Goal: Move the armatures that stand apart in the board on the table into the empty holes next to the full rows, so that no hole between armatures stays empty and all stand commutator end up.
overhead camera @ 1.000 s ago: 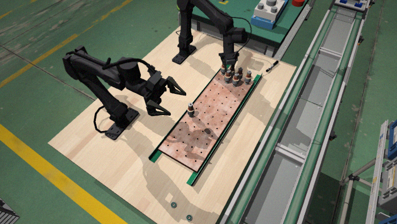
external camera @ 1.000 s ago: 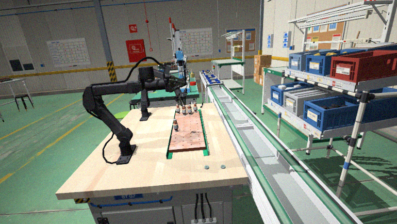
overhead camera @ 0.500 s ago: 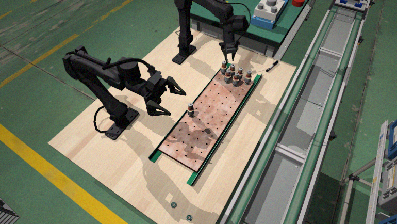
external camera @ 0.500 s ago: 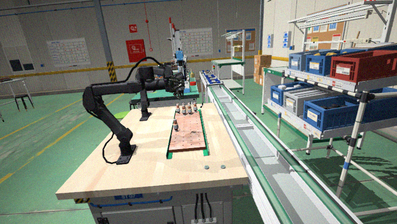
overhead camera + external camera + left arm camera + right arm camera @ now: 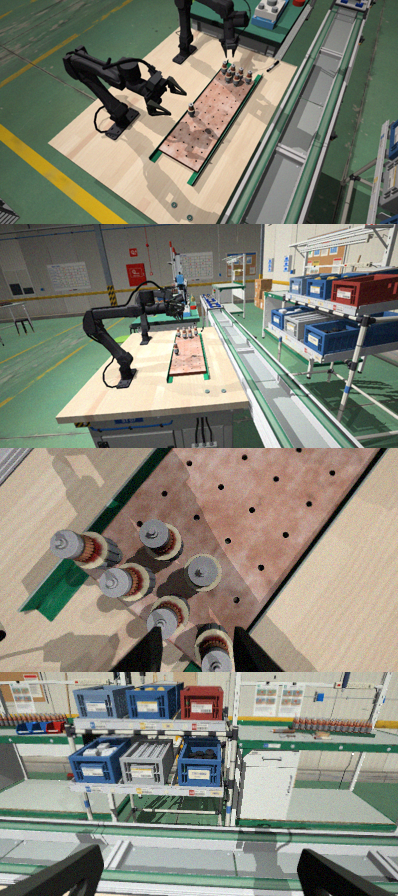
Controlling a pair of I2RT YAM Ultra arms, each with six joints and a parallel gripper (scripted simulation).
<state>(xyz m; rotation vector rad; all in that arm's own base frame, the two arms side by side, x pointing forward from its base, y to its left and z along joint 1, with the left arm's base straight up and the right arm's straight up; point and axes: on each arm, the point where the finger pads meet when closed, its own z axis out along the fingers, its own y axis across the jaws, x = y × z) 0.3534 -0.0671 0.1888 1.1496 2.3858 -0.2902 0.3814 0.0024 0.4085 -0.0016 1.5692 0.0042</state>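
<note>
Now: the copper-coloured board 3 cm ahead of my left hand, 27 cm to the right of it and 18 cm below it. The rest, counted from my left hand: black marker: 21 cm ahead, 26 cm to the left, 18 cm below.
</note>
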